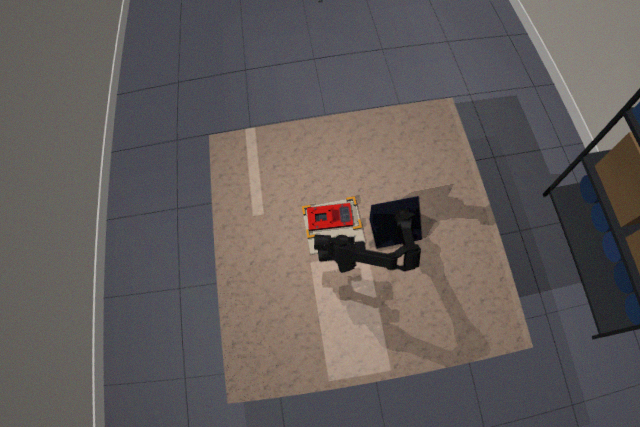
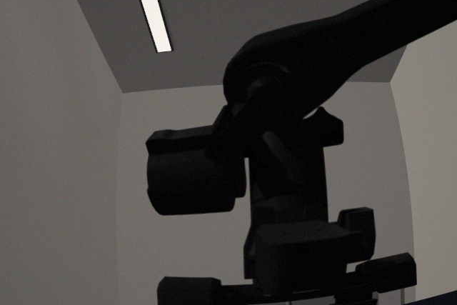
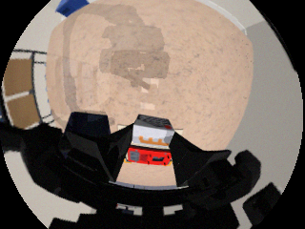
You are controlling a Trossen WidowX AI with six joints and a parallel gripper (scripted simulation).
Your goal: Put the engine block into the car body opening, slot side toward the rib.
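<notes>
Right now the grey engine block is right at my gripper tip.
</notes>
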